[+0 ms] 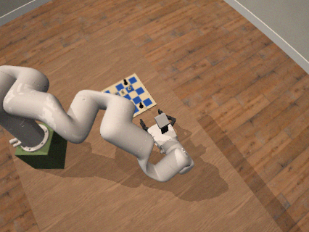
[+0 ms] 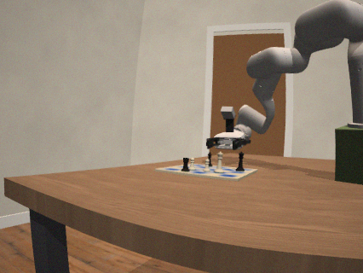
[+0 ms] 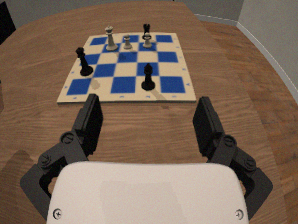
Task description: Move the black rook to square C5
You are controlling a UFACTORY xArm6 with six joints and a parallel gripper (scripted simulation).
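Right now the blue-and-cream chessboard is 18 cm to the left of my hand, 7 cm below it and 5 cm behind it.
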